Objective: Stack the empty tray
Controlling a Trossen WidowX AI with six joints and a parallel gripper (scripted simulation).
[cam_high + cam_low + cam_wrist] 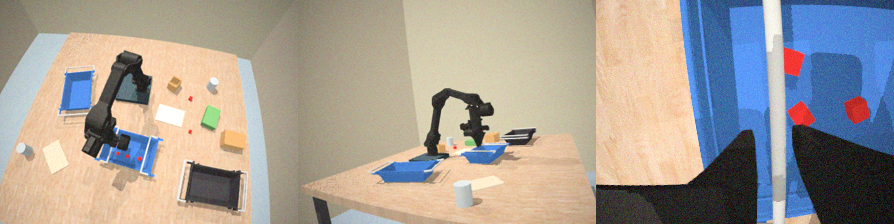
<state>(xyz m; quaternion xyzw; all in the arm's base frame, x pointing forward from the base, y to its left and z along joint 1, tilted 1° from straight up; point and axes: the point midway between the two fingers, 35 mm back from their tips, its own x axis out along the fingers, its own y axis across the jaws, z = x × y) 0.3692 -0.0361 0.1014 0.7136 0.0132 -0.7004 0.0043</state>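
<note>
Right now the blue tray is 23 cm behind my gripper tip, 31 cm to the right of it and 4 cm below it. From my gripper tip the other things lie so: green block (31 cm behind, 46 cm to the left, 7 cm below); small brown box (45 cm behind, 21 cm to the left, 7 cm below); orange box (20 cm behind, 59 cm to the left, 6 cm below).
</note>
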